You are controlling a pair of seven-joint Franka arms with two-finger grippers.
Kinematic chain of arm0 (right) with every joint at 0, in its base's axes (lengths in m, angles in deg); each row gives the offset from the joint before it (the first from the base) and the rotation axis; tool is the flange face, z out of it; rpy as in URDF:
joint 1: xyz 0 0 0.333 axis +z
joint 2: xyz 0 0 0 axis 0.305 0.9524 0
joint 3: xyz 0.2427 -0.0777 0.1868 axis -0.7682 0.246 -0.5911
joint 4: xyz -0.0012 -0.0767 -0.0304 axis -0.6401 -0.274 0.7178
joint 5: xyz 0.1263 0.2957 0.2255 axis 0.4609 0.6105 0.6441
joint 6: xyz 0 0 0 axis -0.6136 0.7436 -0.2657
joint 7: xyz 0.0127 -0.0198 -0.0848 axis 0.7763 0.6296 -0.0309
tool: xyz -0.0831 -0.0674 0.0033 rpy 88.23 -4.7 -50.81
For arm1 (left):
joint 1: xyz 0 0 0.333 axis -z
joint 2: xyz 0 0 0 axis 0.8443 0.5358 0
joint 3: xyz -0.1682 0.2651 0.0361 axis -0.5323 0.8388 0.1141
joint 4: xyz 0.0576 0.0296 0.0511 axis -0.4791 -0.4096 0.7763
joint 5: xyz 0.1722 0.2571 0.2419 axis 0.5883 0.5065 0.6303
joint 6: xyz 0 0 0 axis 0.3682 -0.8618 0.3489
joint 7: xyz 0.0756 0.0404 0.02 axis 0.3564 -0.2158 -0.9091
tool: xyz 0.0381 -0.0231 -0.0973 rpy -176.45 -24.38 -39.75
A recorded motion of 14 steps. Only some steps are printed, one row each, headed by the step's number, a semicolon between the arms.
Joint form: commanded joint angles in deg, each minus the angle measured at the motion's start. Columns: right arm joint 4, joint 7, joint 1, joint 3, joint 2, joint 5, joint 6; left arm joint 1, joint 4, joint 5, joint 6, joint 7, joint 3, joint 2.
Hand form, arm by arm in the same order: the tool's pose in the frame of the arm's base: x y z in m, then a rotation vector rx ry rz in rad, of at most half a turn. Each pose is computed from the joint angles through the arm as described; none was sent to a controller.
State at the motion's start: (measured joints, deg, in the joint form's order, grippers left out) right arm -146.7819 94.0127 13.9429 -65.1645 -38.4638 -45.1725 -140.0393; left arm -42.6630 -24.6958 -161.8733 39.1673 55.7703 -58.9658 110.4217
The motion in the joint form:
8: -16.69 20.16 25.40 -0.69 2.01 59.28 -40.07; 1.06 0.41 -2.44 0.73 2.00 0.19 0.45
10: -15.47 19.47 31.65 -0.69 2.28 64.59 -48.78; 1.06 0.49 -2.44 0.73 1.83 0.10 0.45
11: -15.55 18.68 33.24 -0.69 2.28 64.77 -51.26; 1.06 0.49 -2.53 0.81 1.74 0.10 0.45
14: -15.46 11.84 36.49 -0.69 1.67 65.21 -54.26; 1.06 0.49 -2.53 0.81 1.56 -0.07 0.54
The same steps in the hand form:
8: 0.5813 0.2746 0.3677 -1.8337 0.3548 -0.2390; 0.5715 -0.3300 0.3337 1.1661 -1.0873 1.0085
10: 0.5597 0.3197 0.3695 -1.8478 0.4375 -0.2598; 0.5714 -0.3309 0.3345 1.1651 -1.0860 1.0065
11: 0.5519 0.3293 0.3675 -1.8694 0.4572 -0.2597; 0.5716 -0.3308 0.3344 1.1672 -1.0835 1.0066
14: 0.5343 0.3533 0.3734 -1.8578 0.5499 -0.1852; 0.5707 -0.3323 0.3337 1.1669 -1.0806 1.0012

